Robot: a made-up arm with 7 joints. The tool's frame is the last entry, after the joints.
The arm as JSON. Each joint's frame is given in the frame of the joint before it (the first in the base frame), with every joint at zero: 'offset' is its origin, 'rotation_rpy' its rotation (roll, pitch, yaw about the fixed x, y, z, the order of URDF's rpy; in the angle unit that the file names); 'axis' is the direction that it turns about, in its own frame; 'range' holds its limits. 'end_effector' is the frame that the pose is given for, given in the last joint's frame.
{
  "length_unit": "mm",
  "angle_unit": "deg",
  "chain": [
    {
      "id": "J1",
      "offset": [
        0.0,
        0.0,
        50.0
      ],
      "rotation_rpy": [
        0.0,
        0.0,
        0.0
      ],
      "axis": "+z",
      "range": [
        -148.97,
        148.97
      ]
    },
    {
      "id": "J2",
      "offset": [
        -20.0,
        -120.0,
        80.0
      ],
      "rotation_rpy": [
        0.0,
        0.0,
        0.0
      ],
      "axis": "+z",
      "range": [
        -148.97,
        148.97
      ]
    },
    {
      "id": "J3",
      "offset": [
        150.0,
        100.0,
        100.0
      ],
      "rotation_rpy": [
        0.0,
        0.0,
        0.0
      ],
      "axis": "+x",
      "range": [
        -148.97,
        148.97
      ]
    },
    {
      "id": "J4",
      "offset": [
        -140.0,
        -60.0,
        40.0
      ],
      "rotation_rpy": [
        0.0,
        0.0,
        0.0
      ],
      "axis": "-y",
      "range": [
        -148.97,
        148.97
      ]
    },
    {
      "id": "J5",
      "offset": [
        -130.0,
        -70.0,
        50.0
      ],
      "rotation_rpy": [
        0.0,
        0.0,
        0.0
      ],
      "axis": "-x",
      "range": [
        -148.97,
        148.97
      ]
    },
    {
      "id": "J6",
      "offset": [
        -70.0,
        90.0,
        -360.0
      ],
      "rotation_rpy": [
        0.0,
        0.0,
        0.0
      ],
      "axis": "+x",
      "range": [
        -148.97,
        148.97
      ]
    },
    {
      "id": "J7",
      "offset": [
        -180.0,
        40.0,
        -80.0
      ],
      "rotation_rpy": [
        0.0,
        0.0,
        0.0
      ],
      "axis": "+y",
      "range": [
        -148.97,
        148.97
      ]
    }
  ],
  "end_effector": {
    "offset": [
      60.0,
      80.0,
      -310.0
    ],
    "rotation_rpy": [
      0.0,
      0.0,
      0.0
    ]
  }
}
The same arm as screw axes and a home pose.
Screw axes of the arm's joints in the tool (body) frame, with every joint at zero. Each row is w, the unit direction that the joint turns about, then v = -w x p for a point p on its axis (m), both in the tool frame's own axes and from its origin. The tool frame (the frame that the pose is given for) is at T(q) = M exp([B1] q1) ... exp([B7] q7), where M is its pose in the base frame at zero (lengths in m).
B1 = (0, 0, 1, -0.06, -0.33, 0)
B2 = (0, 0, 1, -0.18, -0.31, 0)
B3 = (1, 0, 0, 0, 0.66, 0.08)
B4 = (0, -1, 0, 0.7, 0, -0.32)
B5 = (-1, 0, 0, 0, -0.75, -0.21)
B6 = (1, 0, 0, 0, 0.39, 0.12)
B7 = (0, 1, 0, -0.31, 0, -0.06)
M =
1 0 0 -0.33
0 1 0 0.06
0 0 1 -0.43
0 0 0 1
Joint limits (deg, base to tool): -148.97..148.97 -148.97..148.97 -148.97..148.97 -148.97..148.97 -148.97..148.97 -148.97..148.97 -148.97..148.97

